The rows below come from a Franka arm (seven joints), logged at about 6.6 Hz.
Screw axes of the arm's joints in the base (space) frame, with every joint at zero. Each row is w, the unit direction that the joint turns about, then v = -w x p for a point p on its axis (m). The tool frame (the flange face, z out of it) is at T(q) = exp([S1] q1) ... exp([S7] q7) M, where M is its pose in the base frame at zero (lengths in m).
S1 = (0, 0, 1, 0, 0, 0)
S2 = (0, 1, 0, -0.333, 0, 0)
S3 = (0, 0, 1, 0, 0, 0)
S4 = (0, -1, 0, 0.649, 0, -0.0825)
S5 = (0, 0, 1, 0, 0, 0)
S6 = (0, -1, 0, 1.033, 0, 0)
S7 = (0, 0, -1, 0, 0.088, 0)
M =
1 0 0 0.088
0 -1 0 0
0 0 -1 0.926
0 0 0 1
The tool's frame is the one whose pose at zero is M.
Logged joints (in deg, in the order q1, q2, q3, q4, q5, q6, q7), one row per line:
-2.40, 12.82, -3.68, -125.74, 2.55, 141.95, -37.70
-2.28, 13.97, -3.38, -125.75, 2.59, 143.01, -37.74
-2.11, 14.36, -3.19, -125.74, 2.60, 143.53, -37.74
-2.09, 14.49, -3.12, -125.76, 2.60, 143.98, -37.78
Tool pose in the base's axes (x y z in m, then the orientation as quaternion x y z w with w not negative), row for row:
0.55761, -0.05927, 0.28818, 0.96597, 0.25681, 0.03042, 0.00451
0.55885, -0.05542, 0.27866, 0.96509, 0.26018, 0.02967, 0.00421
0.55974, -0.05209, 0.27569, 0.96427, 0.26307, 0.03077, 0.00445
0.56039, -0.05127, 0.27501, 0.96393, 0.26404, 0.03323, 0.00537
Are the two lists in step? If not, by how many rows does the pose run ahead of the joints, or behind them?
They are in step.
